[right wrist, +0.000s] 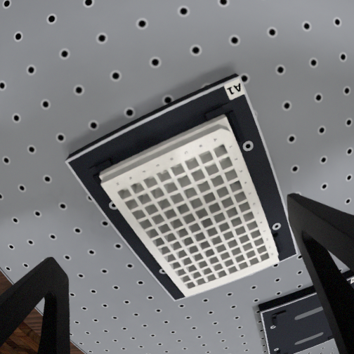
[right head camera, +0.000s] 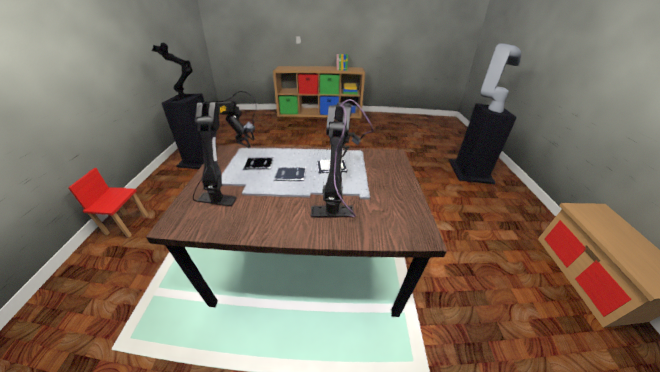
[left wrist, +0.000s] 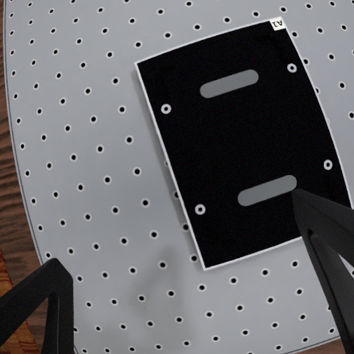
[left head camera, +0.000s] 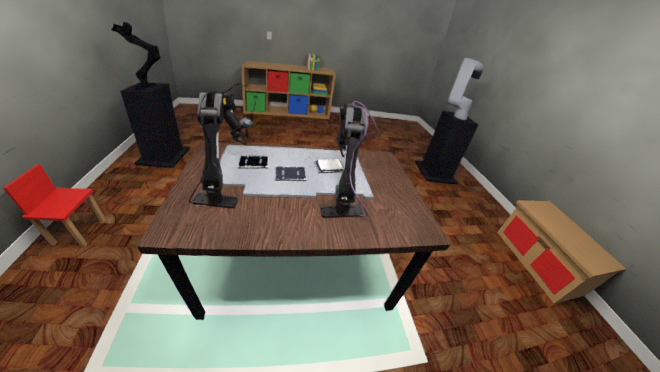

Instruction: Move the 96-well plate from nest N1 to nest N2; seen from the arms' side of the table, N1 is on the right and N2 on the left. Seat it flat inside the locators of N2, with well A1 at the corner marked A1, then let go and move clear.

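Pixels of known places: left gripper, between the fingertips: (right head camera: 252,143) (left head camera: 246,141); right gripper, between the fingertips: (right head camera: 342,152) (left head camera: 341,152); left arm's base, origin of its link: (right head camera: 217,199) (left head camera: 215,201); right arm's base, origin of its link: (right head camera: 332,212) (left head camera: 342,211).
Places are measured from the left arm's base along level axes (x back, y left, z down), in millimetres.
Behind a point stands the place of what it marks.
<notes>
The white 96-well plate (left head camera: 330,165) {z -38, x -362, y -528 mm} (right head camera: 325,165) {z -38, x -355, y -495 mm} (right wrist: 192,215) sits in the dark nest at the right, N1 (right wrist: 90,167); its A1 well corner is beside that nest's A1 label. The black nest at the far left (left head camera: 253,161) {z -25, x -332, y -93 mm} (right head camera: 258,163) {z -25, x -326, y -95 mm} (left wrist: 225,140), taken as N2, is bare, with its A1 label (left wrist: 277,23) at one corner. My left gripper (left head camera: 240,139) {z -123, x -382, y -46 mm} (right head camera: 243,142) {z -123, x -382, y -46 mm} (left wrist: 169,242) is open and empty above the black nest. My right gripper (right wrist: 166,242) is open and empty above the plate; in both head views its arm partly hides it.
A third dark nest (left head camera: 290,173) {z -25, x -255, y -313 mm} (right head camera: 290,174) {z -25, x -250, y -318 mm} (right wrist: 295,320) lies between the other two. All stand on a grey perforated board (left head camera: 280,189) {z -13, x -124, y -282 mm} (right head camera: 280,189) {z -13, x -126, y -301 mm} on the wooden table (left head camera: 280,225) {z 0, x 102, y -320 mm} (right head camera: 280,225) {z 0, x 103, y -377 mm}. The right arm's base (left head camera: 342,211) {z -31, x 8, y -584 mm} (right head camera: 332,211) {z -33, x 7, y -593 mm} stands near the board's front edge.
</notes>
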